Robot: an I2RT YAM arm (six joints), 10 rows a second.
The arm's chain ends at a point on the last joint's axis. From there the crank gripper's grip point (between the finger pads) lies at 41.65 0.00 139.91 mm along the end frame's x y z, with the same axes.
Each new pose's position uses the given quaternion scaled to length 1; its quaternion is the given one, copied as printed.
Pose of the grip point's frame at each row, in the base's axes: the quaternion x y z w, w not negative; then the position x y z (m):
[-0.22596 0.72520 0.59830 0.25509 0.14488 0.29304 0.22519]
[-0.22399 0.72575 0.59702 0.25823 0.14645 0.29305 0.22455]
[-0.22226 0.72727 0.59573 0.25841 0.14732 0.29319 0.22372]
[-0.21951 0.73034 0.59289 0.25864 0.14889 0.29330 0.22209]
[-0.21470 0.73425 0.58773 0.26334 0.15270 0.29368 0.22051]
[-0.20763 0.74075 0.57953 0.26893 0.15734 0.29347 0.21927]
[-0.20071 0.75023 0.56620 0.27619 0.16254 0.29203 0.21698]
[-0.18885 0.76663 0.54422 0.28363 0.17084 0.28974 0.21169]
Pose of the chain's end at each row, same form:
[-0.22596 0.72520 0.59830 0.25509 0.16292 0.15644 0.27340]
[-0.22399 0.72575 0.59702 0.25823 0.16334 0.15632 0.27281]
[-0.22226 0.72727 0.59573 0.25841 0.16375 0.15653 0.27232]
[-0.21951 0.73034 0.59289 0.25864 0.16451 0.15683 0.27150]
[-0.21470 0.73425 0.58773 0.26334 0.16594 0.15734 0.27098]
[-0.20763 0.74075 0.57953 0.26893 0.16730 0.15755 0.27158]
[-0.20071 0.75023 0.56620 0.27619 0.16830 0.15717 0.27257]
[-0.18885 0.76663 0.54422 0.28363 0.17073 0.15721 0.27289]

